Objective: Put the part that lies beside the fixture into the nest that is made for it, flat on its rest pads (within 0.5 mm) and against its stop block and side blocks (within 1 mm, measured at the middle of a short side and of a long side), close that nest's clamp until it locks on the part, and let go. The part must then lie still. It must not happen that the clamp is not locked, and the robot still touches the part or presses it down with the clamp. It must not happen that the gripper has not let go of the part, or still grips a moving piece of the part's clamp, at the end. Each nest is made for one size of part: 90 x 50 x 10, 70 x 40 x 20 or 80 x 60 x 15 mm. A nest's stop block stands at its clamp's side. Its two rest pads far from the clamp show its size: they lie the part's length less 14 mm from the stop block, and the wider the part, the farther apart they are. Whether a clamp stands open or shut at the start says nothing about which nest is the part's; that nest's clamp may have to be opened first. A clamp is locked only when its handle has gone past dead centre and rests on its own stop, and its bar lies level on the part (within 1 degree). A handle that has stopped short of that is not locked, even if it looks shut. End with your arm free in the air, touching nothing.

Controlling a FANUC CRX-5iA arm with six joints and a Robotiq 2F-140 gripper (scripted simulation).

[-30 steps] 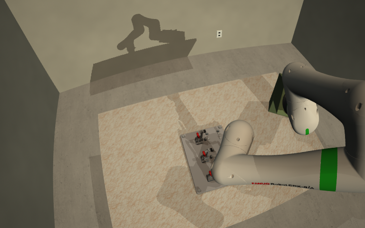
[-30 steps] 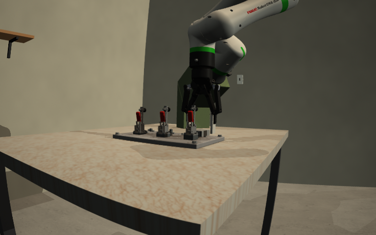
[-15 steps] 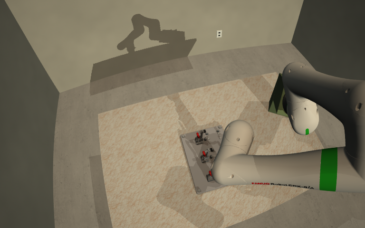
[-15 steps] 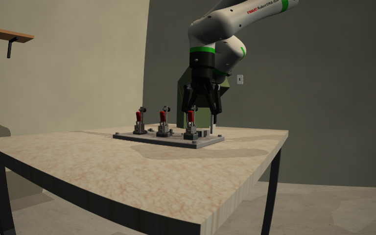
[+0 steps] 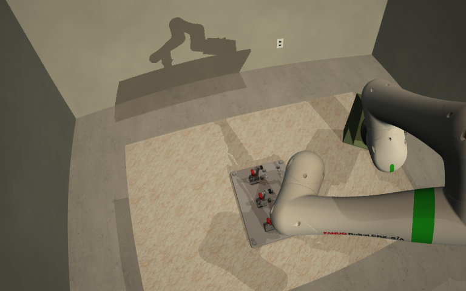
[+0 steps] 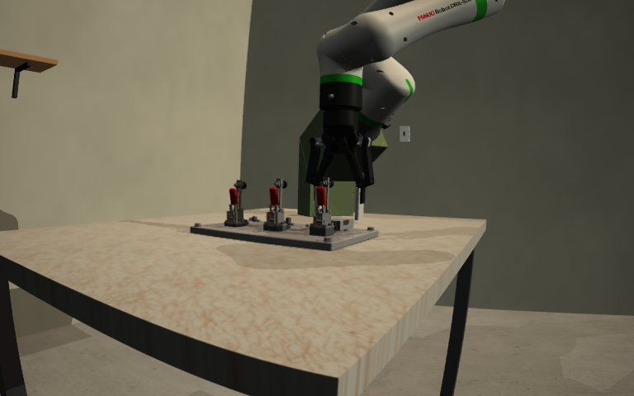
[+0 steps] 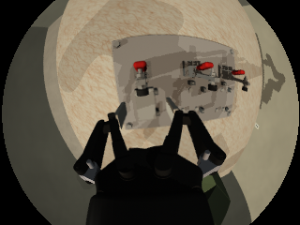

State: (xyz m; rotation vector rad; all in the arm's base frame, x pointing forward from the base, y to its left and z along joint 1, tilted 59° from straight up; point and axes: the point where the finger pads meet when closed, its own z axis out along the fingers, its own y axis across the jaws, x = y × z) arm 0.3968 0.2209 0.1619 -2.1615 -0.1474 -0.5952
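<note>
My hand is 40 mm above the grey part. Round my hand: grey fixture plate (90 mm to the right, 80 mm ahead, 60 mm below).
</note>
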